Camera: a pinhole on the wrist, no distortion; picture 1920 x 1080 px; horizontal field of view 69.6 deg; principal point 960.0 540.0 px. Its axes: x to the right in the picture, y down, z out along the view. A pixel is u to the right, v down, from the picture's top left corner.
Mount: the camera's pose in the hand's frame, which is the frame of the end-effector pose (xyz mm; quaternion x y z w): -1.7 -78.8 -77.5 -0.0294 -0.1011 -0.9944 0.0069
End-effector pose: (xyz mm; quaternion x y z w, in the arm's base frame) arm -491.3 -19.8 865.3 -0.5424 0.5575 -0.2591 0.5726
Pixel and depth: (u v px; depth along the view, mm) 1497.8 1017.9 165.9
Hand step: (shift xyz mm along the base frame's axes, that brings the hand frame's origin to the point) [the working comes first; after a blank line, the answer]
In the camera's frame: 64.6 57.4 165.9

109.9 55.0 91.8
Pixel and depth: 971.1 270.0 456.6
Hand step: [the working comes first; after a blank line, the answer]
In the camera's frame: 3.7 -89.3 456.6

296.7 127.5 -172.1
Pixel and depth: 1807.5 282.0 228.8
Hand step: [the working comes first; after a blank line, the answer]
In the camera's frame: 140.4 -42.7 228.8

100.2 167.6 8.3
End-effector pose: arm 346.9 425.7 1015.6 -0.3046 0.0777 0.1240 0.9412
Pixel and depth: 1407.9 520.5 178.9
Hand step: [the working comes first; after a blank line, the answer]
In the camera's frame: 58.0 -2.5 178.9

-28.8 18.4 114.1
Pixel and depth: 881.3 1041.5 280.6
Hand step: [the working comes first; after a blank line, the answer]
In the camera's frame: -16.0 101.9 280.6

80.4 38.7 234.0
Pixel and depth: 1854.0 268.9 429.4
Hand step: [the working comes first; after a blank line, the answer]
In the camera's frame: 277.9 -84.3 429.4

-245.8 224.1 282.5
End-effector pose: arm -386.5 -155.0 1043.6 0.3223 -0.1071 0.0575 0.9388
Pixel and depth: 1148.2 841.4 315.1
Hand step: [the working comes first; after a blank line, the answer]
In the camera's frame: 42.9 68.8 315.1

-50.3 -218.7 134.8
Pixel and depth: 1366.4 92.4 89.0
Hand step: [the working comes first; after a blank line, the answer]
In the camera's frame: 26.2 -28.8 89.0

-17.7 -30.0 -20.9
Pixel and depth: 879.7 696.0 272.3
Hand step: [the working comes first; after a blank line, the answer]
In the camera's frame: -15.8 30.8 272.3

7.1 -161.0 124.5
